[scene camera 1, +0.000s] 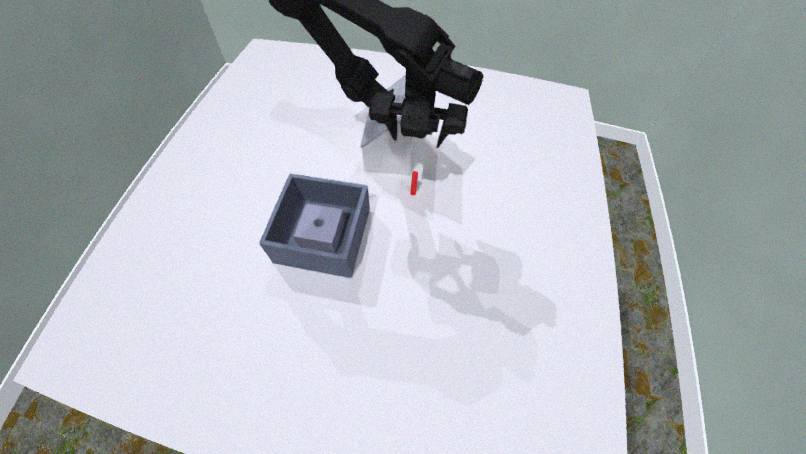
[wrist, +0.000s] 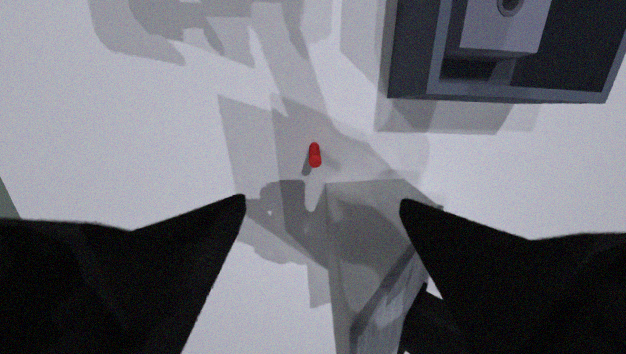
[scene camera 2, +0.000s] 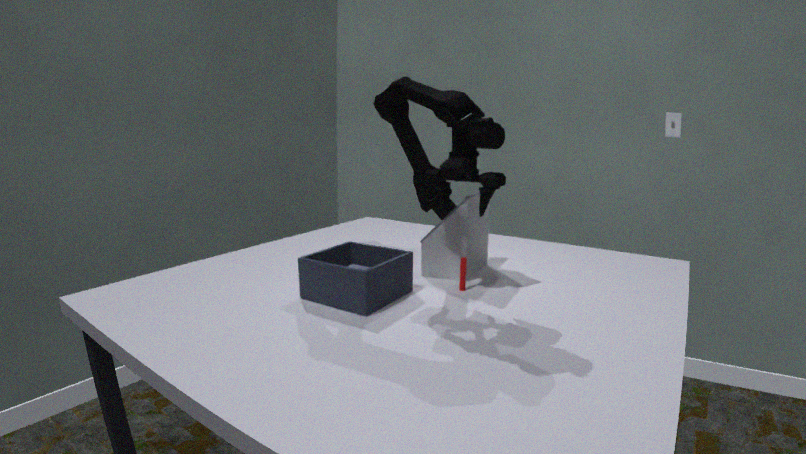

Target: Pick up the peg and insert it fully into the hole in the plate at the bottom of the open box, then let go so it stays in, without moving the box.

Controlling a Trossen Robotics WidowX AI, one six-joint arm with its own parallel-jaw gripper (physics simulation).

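Frame: origin at the arm's base, x ahead, y left, z up, level; metres.
Where they show: gripper, fingertip midpoint: (scene camera 1: 416, 142) (wrist: 323, 204) (scene camera 2: 463, 214); arm's base, link origin: (wrist: 410, 319) (scene camera 2: 453, 218).
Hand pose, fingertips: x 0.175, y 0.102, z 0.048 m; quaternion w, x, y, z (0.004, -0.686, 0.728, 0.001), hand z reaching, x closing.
Things, the pixels of their top centre, and the offset from my fingertips. Level surfaces: height alone.
- red peg, top centre: (wrist: 315, 161) (scene camera 2: 463, 258) (scene camera 1: 415, 173) 0.003 m left, 0.003 m back, 0.107 m down
- dark blue-grey open box, top centre: (scene camera 1: 315, 213) (scene camera 2: 356, 254) 0.197 m right, 0.154 m ahead, 0.089 m down
- pale plate, top centre: (scene camera 1: 318, 221) 0.197 m right, 0.154 m ahead, 0.126 m down
- white table, surface height: 0.187 m down
The red peg (scene camera 1: 413, 183) (scene camera 2: 463, 274) (wrist: 314, 155) stands upright on the table, in front of the grey wedge-shaped block. My gripper (scene camera 1: 416, 142) (wrist: 323, 204) is open with nothing between its fingers. It points down, well above the table, over the block's area. In the wrist view the peg shows between and a little beyond the fingertips. In scene camera 2 one finger is hidden behind the block. The dark blue-grey open box (scene camera 1: 313, 262) (scene camera 2: 332, 284) (wrist: 500, 94) holds the pale plate (scene camera 1: 332, 217) (wrist: 500, 35), whose round hole (scene camera 1: 318, 222) (wrist: 509, 4) is empty.
The grey wedge-shaped block (scene camera 1: 386, 157) (scene camera 2: 437, 259) stands close behind the peg, with a sloping top and a tall side. The box's raised walls stand left of the peg in both scene views. Arm shadows fall across the white table (scene camera 1: 169, 281) (scene camera 2: 225, 338).
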